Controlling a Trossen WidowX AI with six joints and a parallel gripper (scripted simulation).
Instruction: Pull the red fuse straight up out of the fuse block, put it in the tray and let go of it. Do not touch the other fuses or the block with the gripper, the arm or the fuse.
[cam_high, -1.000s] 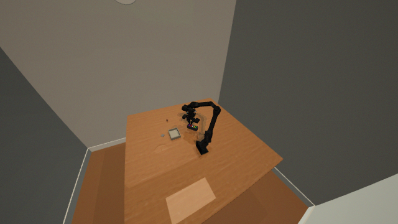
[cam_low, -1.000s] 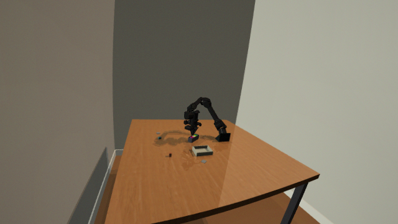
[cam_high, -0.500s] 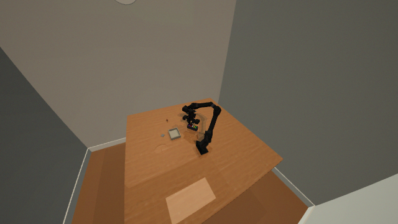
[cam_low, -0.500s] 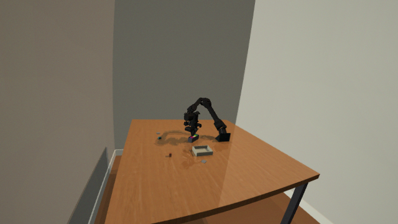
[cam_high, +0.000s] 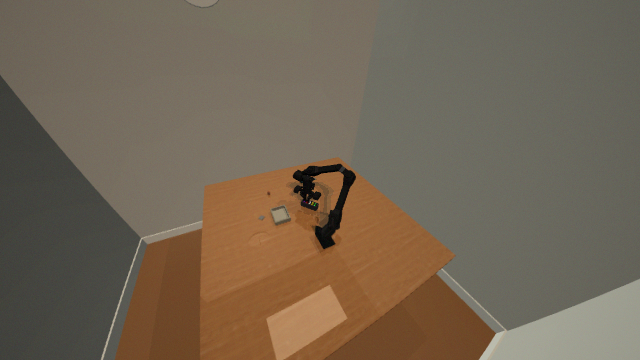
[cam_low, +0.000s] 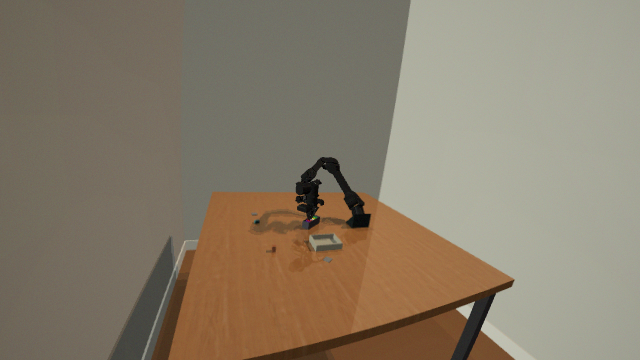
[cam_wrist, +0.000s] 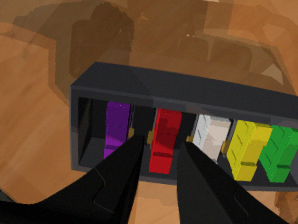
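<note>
The purple fuse is 1 cm ahead of my gripper tip, 1 cm to the left of it and 2 cm below it. Round my gripper tip: white fuse: 2 cm behind, 2 cm to the right, 2 cm below; then yellow fuse: 3 cm behind, 3 cm to the right, 2 cm below; then red fuse: 2 cm below.
</note>
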